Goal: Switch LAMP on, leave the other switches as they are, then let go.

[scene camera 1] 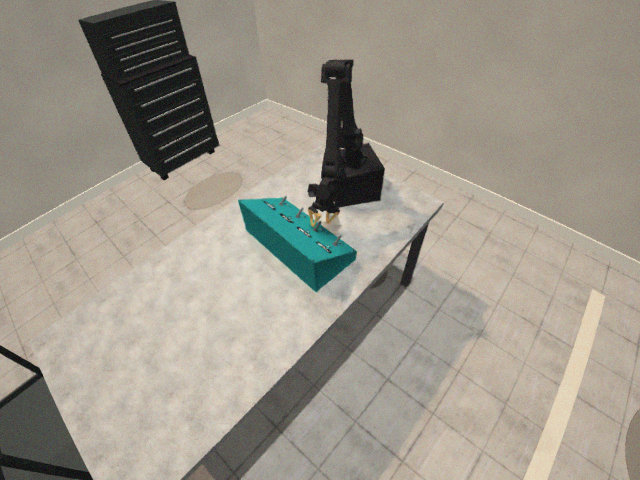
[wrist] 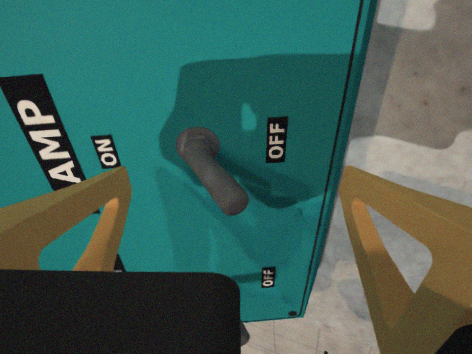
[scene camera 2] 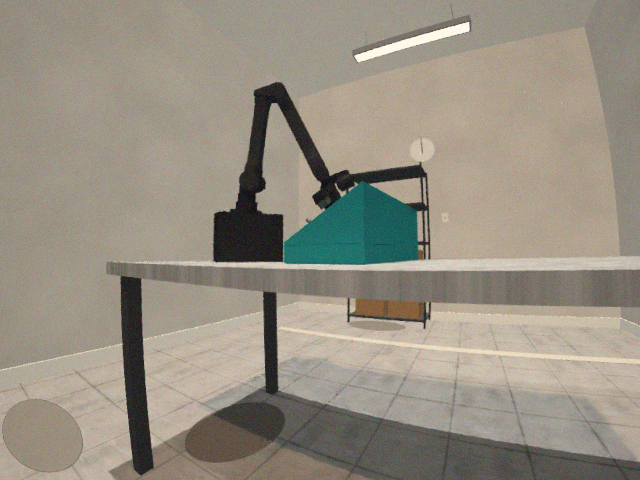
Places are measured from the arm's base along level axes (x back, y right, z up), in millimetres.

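Pixels of known places: gripper, between the fingertips: (scene camera 1: 319,224) (wrist: 235,178); arm's base, origin of its link: (scene camera 1: 353,160) (scene camera 2: 246,214).
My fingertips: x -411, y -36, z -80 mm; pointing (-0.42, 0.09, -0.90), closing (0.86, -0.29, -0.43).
Ahead of a thing's pixels: the offset from my fingertips to its top centre. "spot": to the spot under its first point.
The teal switch box (scene camera 1: 279,242) (scene camera 2: 390,227) (wrist: 125,30) has a sloped face with a row of levers. The grey LAMP lever @[dx -8, dy +4, dz +21 mm] (scene camera 1: 317,226) (wrist: 215,172) leans toward its OFF label @[spot: dx +8, dy +0, dz -34 mm] (wrist: 276,140), away from its ON label @[spot: dx -64, dy +22, dz +8 mm] (wrist: 105,151). The LAMP name plate @[spot: dx -82, dy +42, dz +21 mm] (wrist: 42,130) is partly cut off and partly behind a finger in the wrist view. My gripper (scene camera 1: 321,222) (wrist: 235,178) is open and empty, with its yellow fingertips on either side of the LAMP lever, apart from it in the wrist view. In scene camera 2 the box hides the fingertips.
A neighbouring lever @[dx -42, dy -111, dz +21 mm] (scene camera 1: 337,240) (wrist: 245,334) stands near the box's end, mostly hidden in the wrist view; its OFF label (wrist: 268,277) shows. Two more levers (scene camera 1: 299,212) (scene camera 1: 283,200) stand on the other side. The box rests on the table (scene camera 1: 170,330) (scene camera 2: 491,284).
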